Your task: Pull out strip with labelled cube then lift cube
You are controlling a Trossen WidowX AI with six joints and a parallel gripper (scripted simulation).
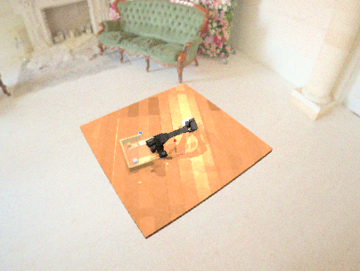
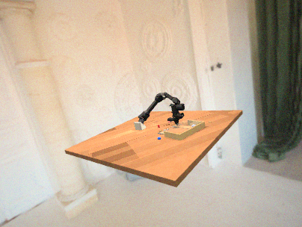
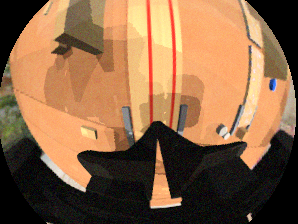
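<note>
The pale strip lies 100 mm ahead of my gripper tip and 10 mm to the right of it. Round my gripper tip: grey labelled cube: 210 mm ahead, 20 mm to the right, 10 mm above; then small red piece: 180 mm behind, 80 mm to the right; then small blue piece: 320 mm to the right, 50 mm ahead.
</note>
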